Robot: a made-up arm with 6 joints. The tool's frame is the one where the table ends. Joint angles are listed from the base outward.
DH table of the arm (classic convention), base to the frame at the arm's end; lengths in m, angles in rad. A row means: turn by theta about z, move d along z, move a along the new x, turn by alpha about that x. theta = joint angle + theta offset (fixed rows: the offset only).
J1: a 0.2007  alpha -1.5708  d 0.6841  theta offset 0
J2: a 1.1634  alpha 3.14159  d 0  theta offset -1.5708
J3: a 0.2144  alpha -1.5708  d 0  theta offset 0
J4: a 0  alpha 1.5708  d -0.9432  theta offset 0
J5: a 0  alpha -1.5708  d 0  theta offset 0
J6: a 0  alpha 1.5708  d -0.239  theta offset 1.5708
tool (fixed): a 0  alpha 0  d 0  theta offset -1.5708
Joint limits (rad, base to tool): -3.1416..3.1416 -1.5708..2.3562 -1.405..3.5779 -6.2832..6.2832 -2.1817..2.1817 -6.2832..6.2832
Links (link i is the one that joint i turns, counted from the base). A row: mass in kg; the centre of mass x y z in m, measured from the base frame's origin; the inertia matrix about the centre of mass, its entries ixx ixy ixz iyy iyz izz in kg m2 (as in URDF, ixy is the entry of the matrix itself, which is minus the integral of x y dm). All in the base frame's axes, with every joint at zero. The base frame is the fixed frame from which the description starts. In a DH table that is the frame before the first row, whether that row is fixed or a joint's. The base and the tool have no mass.
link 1: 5; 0.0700 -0.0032 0.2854; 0.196 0 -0.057 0.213 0 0.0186
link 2: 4.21; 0.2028 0.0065 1.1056; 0.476 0 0.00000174 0.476 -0.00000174 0.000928
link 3: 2.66; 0.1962 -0.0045 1.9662; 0.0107 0 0 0.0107 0 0.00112
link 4: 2.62; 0.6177 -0.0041 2.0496; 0.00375 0.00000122 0 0.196 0 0.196
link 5: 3.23; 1.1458 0.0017 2.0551; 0.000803 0 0 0.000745 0 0.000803
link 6: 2.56; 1.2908 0.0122 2.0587; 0.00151 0 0 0.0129 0 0.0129
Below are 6 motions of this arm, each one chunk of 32 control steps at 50 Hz.
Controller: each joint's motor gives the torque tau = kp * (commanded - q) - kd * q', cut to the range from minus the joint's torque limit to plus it. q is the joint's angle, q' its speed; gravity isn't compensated. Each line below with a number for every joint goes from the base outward.
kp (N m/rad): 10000 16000 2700 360 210 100
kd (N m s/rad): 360 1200 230 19 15 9
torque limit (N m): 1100 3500 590 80 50 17
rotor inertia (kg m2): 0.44 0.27 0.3 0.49 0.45 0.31
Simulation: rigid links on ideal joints. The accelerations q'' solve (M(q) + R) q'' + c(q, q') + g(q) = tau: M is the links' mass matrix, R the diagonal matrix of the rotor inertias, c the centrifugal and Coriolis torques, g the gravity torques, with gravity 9.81 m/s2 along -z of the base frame. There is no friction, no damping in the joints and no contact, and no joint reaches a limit. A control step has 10 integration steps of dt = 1/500 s. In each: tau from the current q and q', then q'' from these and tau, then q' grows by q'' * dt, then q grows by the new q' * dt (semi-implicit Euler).
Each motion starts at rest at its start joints. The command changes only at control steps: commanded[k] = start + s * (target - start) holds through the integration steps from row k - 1 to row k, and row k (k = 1, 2, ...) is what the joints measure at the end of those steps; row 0 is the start. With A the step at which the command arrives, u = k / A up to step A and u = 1 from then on. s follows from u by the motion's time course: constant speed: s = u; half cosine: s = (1 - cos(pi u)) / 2; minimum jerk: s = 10 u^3 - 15 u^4 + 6 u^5; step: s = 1 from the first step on.
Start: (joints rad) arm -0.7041 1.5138 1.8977 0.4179 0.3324 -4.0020
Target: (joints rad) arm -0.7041 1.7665 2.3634 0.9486 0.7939 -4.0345
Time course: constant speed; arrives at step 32
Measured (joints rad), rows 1 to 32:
1: -0.7041 1.5162 1.9008 0.4200 0.3334 -4.0021
2: -0.7042 1.5207 1.9052 0.4258 0.3366 -4.0023
3: -0.7042 1.5267 1.9104 0.4356 0.3418 -4.0028
4: -0.7043 1.5335 1.9166 0.4485 0.3488 -4.0036
5: -0.7044 1.5411 1.9236 0.4636 0.3573 -4.0045
6: -0.7044 1.5490 1.9316 0.4801 0.3672 -4.0056
7: -0.7044 1.5571 1.9406 0.4971 0.3782 -4.0069
8: -0.7045 1.5652 1.9506 0.5144 0.3901 -4.0081
9: -0.7045 1.5734 1.9615 0.5317 0.4028 -4.0094
10: -0.7044 1.5814 1.9731 0.5488 0.4163 -4.0107
11: -0.7044 1.5894 1.9856 0.5658 0.4303 -4.0119
12: -0.7044 1.5973 1.9986 0.5827 0.4448 -4.0131
13: -0.7043 1.6051 2.0122 0.5995 0.4597 -4.0142
14: -0.7043 1.6129 2.0263 0.6162 0.4749 -4.0152
15: -0.7042 1.6206 2.0406 0.6329 0.4902 -4.0162
16: -0.7042 1.6282 2.0552 0.6496 0.5057 -4.0171
17: -0.7041 1.6359 2.0699 0.6662 0.5211 -4.0180
18: -0.7041 1.6436 2.0848 0.6829 0.5366 -4.0189
19: -0.7041 1.6513 2.0997 0.6995 0.5520 -4.0198
20: -0.7041 1.6590 2.1146 0.7162 0.5674 -4.0207
21: -0.7041 1.6667 2.1295 0.7329 0.5826 -4.0216
22: -0.7041 1.6745 2.1443 0.7495 0.5978 -4.0225
23: -0.7041 1.6823 2.1592 0.7662 0.6129 -4.0234
24: -0.7041 1.6901 2.1739 0.7829 0.6279 -4.0244
25: -0.7041 1.6979 2.1887 0.7996 0.6428 -4.0253
26: -0.7041 1.7057 2.2034 0.8163 0.6577 -4.0262
27: -0.7041 1.7136 2.2181 0.8331 0.6725 -4.0272
28: -0.7041 1.7215 2.2328 0.8498 0.6873 -4.0282
29: -0.7041 1.7293 2.2475 0.8665 0.7022 -4.0291
30: -0.7041 1.7372 2.2622 0.8832 0.7170 -4.0301
31: -0.7041 1.7451 2.2768 0.9000 0.7318 -4.0311
32: -0.7041 1.7530 2.2915 0.9167 0.7466 -4.0321

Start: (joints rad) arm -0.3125 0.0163 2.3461 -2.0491 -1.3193 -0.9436
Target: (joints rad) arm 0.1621 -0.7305 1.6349 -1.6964 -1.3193 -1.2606
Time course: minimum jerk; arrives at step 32
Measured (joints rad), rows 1 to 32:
1: -0.3125 0.0164 2.3477 -2.0491 -1.3199 -0.9435
2: -0.3122 0.0158 2.3502 -2.0494 -1.3219 -0.9434
3: -0.3111 0.0144 2.3522 -2.0497 -1.3247 -0.9432
4: -0.3087 0.0118 2.3527 -2.0495 -1.3280 -0.9432
5: -0.3046 0.0076 2.3511 -2.0482 -1.3315 -0.9436
6: -0.2985 0.0013 2.3467 -2.0452 -1.3348 -0.9448
7: -0.2900 -0.0076 2.3390 -2.0403 -1.3379 -0.9469
8: -0.2791 -0.0195 2.3278 -2.0331 -1.3406 -0.9503
9: -0.2656 -0.0346 2.3130 -2.0237 -1.3427 -0.9551
10: -0.2497 -0.0532 2.2946 -2.0122 -1.3442 -0.9614
11: -0.2314 -0.0754 2.2727 -1.9986 -1.3451 -0.9693
12: -0.2109 -0.1011 2.2476 -1.9833 -1.3453 -0.9789
13: -0.1886 -0.1302 2.2194 -1.9665 -1.3449 -0.9902
14: -0.1646 -0.1625 2.1886 -1.9484 -1.3439 -1.0029
15: -0.1393 -0.1975 2.1557 -1.9295 -1.3424 -1.0171
16: -0.1131 -0.2349 2.1211 -1.9101 -1.3404 -1.0325
17: -0.0863 -0.2742 2.0854 -1.8904 -1.3381 -1.0488
18: -0.0592 -0.3149 2.0491 -1.8708 -1.3355 -1.0659
19: -0.0323 -0.3563 2.0128 -1.8516 -1.3327 -1.0835
20: -0.0059 -0.3978 1.9770 -1.8332 -1.3300 -1.1013
21: 0.0196 -0.4389 1.9423 -1.8157 -1.3274 -1.1190
22: 0.0440 -0.4789 1.9092 -1.7994 -1.3250 -1.1364
23: 0.0668 -0.5172 1.8781 -1.7845 -1.3229 -1.1531
24: 0.0878 -0.5533 1.8494 -1.7712 -1.3212 -1.1689
25: 0.1067 -0.5867 1.8233 -1.7595 -1.3199 -1.1836
26: 0.1232 -0.6170 1.8001 -1.7496 -1.3190 -1.1971
27: 0.1372 -0.6439 1.7798 -1.7413 -1.3185 -1.2091
28: 0.1485 -0.6671 1.7625 -1.7347 -1.3185 -1.2196
29: 0.1570 -0.6866 1.7479 -1.7297 -1.3188 -1.2285
30: 0.1630 -0.7023 1.7359 -1.7260 -1.3194 -1.2358
31: 0.1665 -0.7146 1.7260 -1.7234 -1.3203 -1.2416
32: 0.1679 -0.7238 1.7178 -1.7215 -1.3215 -1.2461

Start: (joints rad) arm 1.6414 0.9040 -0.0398 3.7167 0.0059 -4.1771
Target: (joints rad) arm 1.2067 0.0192 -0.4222 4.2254 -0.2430 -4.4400
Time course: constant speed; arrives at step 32
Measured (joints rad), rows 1 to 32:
1: 1.6405 0.9012 -0.0449 3.7188 0.0044 -4.1777
2: 1.6375 0.8939 -0.0555 3.7249 0.0018 -4.1791
3: 1.6317 0.8823 -0.0691 3.7350 -0.0010 -4.1814
4: 1.6225 0.8668 -0.0834 3.7484 -0.0041 -4.1847
5: 1.6103 0.8482 -0.0969 3.7637 -0.0076 -4.1889
6: 1.5953 0.8269 -0.1093 3.7799 -0.0118 -4.1941
7: 1.5782 0.8036 -0.1204 3.7963 -0.0168 -4.2002
8: 1.5598 0.7787 -0.1303 3.8126 -0.0226 -4.2071
9: 1.5410 0.7527 -0.1394 3.8286 -0.0289 -4.2147
10: 1.5224 0.7259 -0.1481 3.8442 -0.0356 -4.2227
11: 1.5046 0.6985 -0.1567 3.8597 -0.0425 -4.2311
12: 1.4880 0.6709 -0.1655 3.8751 -0.0497 -4.2398
13: 1.4727 0.6430 -0.1747 3.8905 -0.0570 -4.2485
14: 1.4587 0.6150 -0.1844 3.9060 -0.0646 -4.2572
15: 1.4458 0.5870 -0.1945 3.9217 -0.0725 -4.2659
16: 1.4336 0.5590 -0.2051 3.9376 -0.0808 -4.2744
17: 1.4217 0.5311 -0.2161 3.9536 -0.0894 -4.2829
18: 1.4100 0.5032 -0.2275 3.9698 -0.0982 -4.2913
19: 1.3979 0.4753 -0.2392 3.9859 -0.1072 -4.2996
20: 1.3855 0.4475 -0.2510 4.0022 -0.1162 -4.3078
21: 1.3725 0.4197 -0.2630 4.0183 -0.1250 -4.3160
22: 1.3591 0.3919 -0.2750 4.0345 -0.1336 -4.3242
23: 1.3453 0.3641 -0.2871 4.0505 -0.1418 -4.3323
24: 1.3312 0.3363 -0.2993 4.0665 -0.1496 -4.3404
25: 1.3170 0.3085 -0.3115 4.0825 -0.1570 -4.3486
26: 1.3029 0.2807 -0.3236 4.0984 -0.1642 -4.3567
27: 1.2889 0.2529 -0.3358 4.1142 -0.1712 -4.3648
28: 1.2751 0.2250 -0.3479 4.1302 -0.1783 -4.3730
29: 1.2615 0.1972 -0.3601 4.1461 -0.1854 -4.3811
30: 1.2480 0.1693 -0.3723 4.1620 -0.1927 -4.3893
31: 1.2346 0.1415 -0.3844 4.1780 -0.2002 -4.3974
32: 1.2212 0.1136 -0.3965 4.1940 -0.2078 -4.4056

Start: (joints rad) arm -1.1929 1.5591 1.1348 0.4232 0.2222 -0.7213
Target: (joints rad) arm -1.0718 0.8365 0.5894 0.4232 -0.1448 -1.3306
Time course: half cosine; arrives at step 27
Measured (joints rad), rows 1 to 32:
1: -1.1929 1.5596 1.1337 0.4231 0.2222 -0.7214
2: -1.1928 1.5595 1.1290 0.4231 0.2212 -0.7220
3: -1.1925 1.5579 1.1205 0.4232 0.2179 -0.7234
4: -1.1918 1.5539 1.1086 0.4234 0.2117 -0.7262
5: -1.1907 1.5470 1.0935 0.4237 0.2024 -0.7310
6: -1.1889 1.5365 1.0759 0.4241 0.1901 -0.7382
7: -1.1864 1.5223 1.0560 0.4245 0.1754 -0.7483
8: -1.1830 1.5041 1.0345 0.4249 0.1588 -0.7614
9: -1.1788 1.4821 1.0117 0.4251 0.1410 -0.7777
10: -1.1736 1.4562 0.9880 0.4253 0.1223 -0.7972
11: -1.1675 1.4268 0.9636 0.4253 0.1035 -0.8198
12: -1.1605 1.3943 0.9388 0.4252 0.0846 -0.8453
13: -1.1529 1.3590 0.9139 0.4250 0.0662 -0.8734
14: -1.1446 1.3215 0.8890 0.4248 0.0482 -0.9037
15: -1.1359 1.2822 0.8643 0.4246 0.0308 -0.9358
16: -1.1269 1.2419 0.8399 0.4243 0.0140 -0.9693
17: -1.1179 1.2010 0.8159 0.4240 -0.0021 -1.0036
18: -1.1090 1.1601 0.7926 0.4237 -0.0176 -1.0383
19: -1.1005 1.1199 0.7700 0.4234 -0.0325 -1.0728
20: -1.0925 1.0809 0.7484 0.4231 -0.0468 -1.1066
21: -1.0852 1.0437 0.7279 0.4229 -0.0603 -1.1393
22: -1.0788 1.0088 0.7087 0.4227 -0.0731 -1.1703
23: -1.0734 0.9767 0.6911 0.4225 -0.0850 -1.1993
24: -1.0691 0.9479 0.6751 0.4223 -0.0960 -1.2258
25: -1.0659 0.9227 0.6612 0.4222 -0.1059 -1.2496
26: -1.0639 0.9014 0.6493 0.4221 -0.1144 -1.2701
27: -1.0630 0.8845 0.6398 0.4221 -0.1216 -1.2874
28: -1.0631 0.8716 0.6322 0.4221 -0.1271 -1.3011
29: -1.0640 0.8622 0.6254 0.4222 -0.1313 -1.3116
30: -1.0656 0.8556 0.6189 0.4222 -0.1345 -1.3192
31: -1.0675 0.8512 0.6123 0.4224 -0.1375 -1.3245
32: -1.0695 0.8486 0.6058 0.4225 -0.1404 -1.3280

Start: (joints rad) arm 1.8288 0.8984 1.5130 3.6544 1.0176 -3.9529
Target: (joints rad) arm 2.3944 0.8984 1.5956 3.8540 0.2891 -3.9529
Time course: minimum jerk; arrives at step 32
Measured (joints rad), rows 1 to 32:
1: 1.8288 0.8991 1.5130 3.6544 1.0183 -3.9528
2: 1.8289 0.9003 1.5119 3.6544 1.0199 -3.9526
3: 1.8293 0.9016 1.5099 3.6546 1.0218 -3.9523
4: 1.8304 0.9031 1.5076 3.6552 1.0233 -3.9519
5: 1.8327 0.9045 1.5054 3.6567 1.0236 -3.9515
6: 1.8368 0.9058 1.5034 3.6592 1.0220 -3.9512
7: 1.8434 0.9070 1.5019 3.6631 1.0179 -3.9509
8: 1.8529 0.9080 1.5010 3.6682 1.0106 -3.9507
9: 1.8658 0.9088 1.5007 3.6745 0.9996 -3.9505
10: 1.8825 0.9095 1.5011 3.6819 0.9845 -3.9504
11: 1.9030 0.9101 1.5022 3.6901 0.9651 -3.9503
12: 1.9274 0.9105 1.5037 3.6988 0.9413 -3.9503
13: 1.9553 0.9110 1.5057 3.7079 0.9133 -3.9503
14: 1.9863 0.9114 1.5081 3.7172 0.8813 -3.9502
15: 2.0200 0.9118 1.5108 3.7266 0.8456 -3.9502
16: 2.0555 0.9122 1.5137 3.7360 0.8069 -3.9502
17: 2.0923 0.9126 1.5168 3.7455 0.7657 -3.9501
18: 2.1295 0.9130 1.5202 3.7549 0.7227 -3.9500
19: 2.1665 0.9133 1.5237 3.7644 0.6787 -3.9499
20: 2.2026 0.9135 1.5274 3.7738 0.6344 -3.9498
21: 2.2371 0.9136 1.5314 3.7832 0.5904 -3.9496
22: 2.2694 0.9136 1.5357 3.7925 0.5476 -3.9495
23: 2.2990 0.9134 1.5401 3.8014 0.5064 -3.9495
24: 2.3256 0.9130 1.5447 3.8100 0.4676 -3.9494
25: 2.3489 0.9125 1.5493 3.8181 0.4316 -3.9495
26: 2.3684 0.9119 1.5540 3.8254 0.3990 -3.9496
27: 2.3843 0.9112 1.5586 3.8319 0.3701 -3.9497
28: 2.3964 0.9104 1.5630 3.8375 0.3452 -3.9499
29: 2.4048 0.9096 1.5671 3.8421 0.3245 -3.9502
30: 2.4097 0.9089 1.5708 3.8458 0.3082 -3.9504
31: 2.4116 0.9082 1.5740 3.8485 0.2962 -3.9507
32: 2.4110 0.9076 1.5767 3.8504 0.2882 -3.9509

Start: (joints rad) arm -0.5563 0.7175 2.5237 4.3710 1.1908 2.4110
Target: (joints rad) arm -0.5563 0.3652 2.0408 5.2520 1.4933 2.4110
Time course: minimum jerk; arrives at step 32
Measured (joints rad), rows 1 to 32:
1: -0.5563 0.7182 2.5253 4.3710 1.1915 2.4111
2: -0.5563 0.7189 2.5273 4.3715 1.1938 2.4113
3: -0.5562 0.7191 2.5285 4.3728 1.1969 2.4117
4: -0.5562 0.7186 2.5285 4.3755 1.2006 2.4121
5: -0.5562 0.7172 2.5272 4.3804 1.2047 2.4125
6: -0.5562 0.7146 2.5240 4.3882 1.2092 2.4128
7: -0.5562 0.7107 2.5189 4.3996 1.2144 2.4132
8: -0.5561 0.7053 2.5116 4.4153 1.2204 2.4135
9: -0.5561 0.6983 2.5020 4.4356 1.2274 2.4138
10: -0.5561 0.6896 2.4901 4.4607 1.2357 2.4140
11: -0.5561 0.6791 2.4759 4.4907 1.2453 2.4142
12: -0.5561 0.6670 2.4595 4.5253 1.2562 2.4144
13: -0.5561 0.6532 2.4410 4.5643 1.2683 2.4145
14: -0.5561 0.6380 2.4207 4.6071 1.2817 2.4146
15: -0.5562 0.6215 2.3987 4.6531 1.2961 2.4146
16: -0.5562 0.6039 2.3755 4.7017 1.3113 2.4146
17: -0.5562 0.5854 2.3512 4.7521 1.3272 2.4145
18: -0.5563 0.5663 2.3263 4.8035 1.3436 2.4145
19: -0.5563 0.5469 2.3011 4.8552 1.3601 2.4144
20: -0.5563 0.5275 2.2761 4.9063 1.3766 2.4142
21: -0.5564 0.5083 2.2515 4.9560 1.3929 2.4140
22: -0.5564 0.4897 2.2277 5.0036 1.4086 2.4139
23: -0.5564 0.4718 2.2051 5.0484 1.4236 2.4137
24: -0.5564 0.4550 2.1839 5.0897 1.4378 2.4135
25: -0.5564 0.4395 2.1645 5.1270 1.4508 2.4132
26: -0.5565 0.4254 2.1469 5.1599 1.4626 2.4131
27: -0.5565 0.4129 2.1313 5.1879 1.4730 2.4129
28: -0.5565 0.4022 2.1179 5.2110 1.4821 2.4127
29: -0.5565 0.3932 2.1065 5.2292 1.4896 2.4126
30: -0.5565 0.3859 2.0971 5.2426 1.4957 2.4125
31: -0.5565 0.3802 2.0894 5.2517 1.5004 2.4124
32: -0.5565 0.3760 2.0832 5.2570 1.5039 2.4124

